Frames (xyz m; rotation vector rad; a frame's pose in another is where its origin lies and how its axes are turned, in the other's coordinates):
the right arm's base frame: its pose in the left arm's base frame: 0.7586 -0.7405 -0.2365 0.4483 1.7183 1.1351
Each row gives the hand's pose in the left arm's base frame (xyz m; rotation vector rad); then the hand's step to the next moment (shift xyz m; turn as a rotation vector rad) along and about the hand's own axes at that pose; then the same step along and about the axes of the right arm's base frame.
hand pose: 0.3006 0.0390 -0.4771 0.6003 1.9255 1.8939
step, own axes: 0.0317 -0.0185 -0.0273 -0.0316 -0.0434 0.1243
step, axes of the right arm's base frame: 0.0233 -0.0086 -0.0384 0.0475 -0.0158 0.1258
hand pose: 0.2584 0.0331 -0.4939 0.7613 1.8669 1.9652
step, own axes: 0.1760 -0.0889 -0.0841 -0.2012 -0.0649 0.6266
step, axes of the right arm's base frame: 0.1506 0.0091 -0.1523 0.1115 0.0141 0.6517
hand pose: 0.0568 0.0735 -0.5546 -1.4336 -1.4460 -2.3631
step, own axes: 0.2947 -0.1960 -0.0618 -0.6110 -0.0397 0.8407
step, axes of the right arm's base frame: 0.2356 0.2066 -0.1757 0.0420 -0.2832 0.9999
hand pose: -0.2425 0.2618 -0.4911 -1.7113 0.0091 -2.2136
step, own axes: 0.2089 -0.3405 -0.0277 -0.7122 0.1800 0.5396
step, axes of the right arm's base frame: 0.1212 0.3801 -0.0349 0.0764 -0.5501 0.7228
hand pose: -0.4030 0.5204 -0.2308 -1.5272 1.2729 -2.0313
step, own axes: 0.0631 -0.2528 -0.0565 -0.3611 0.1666 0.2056
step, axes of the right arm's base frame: -0.0287 0.2627 0.0356 0.0989 -0.3207 0.2963
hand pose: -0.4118 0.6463 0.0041 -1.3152 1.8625 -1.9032
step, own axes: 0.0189 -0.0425 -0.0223 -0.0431 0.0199 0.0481
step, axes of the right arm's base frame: -0.0139 0.0495 -0.0042 -0.0054 -0.0532 0.0413
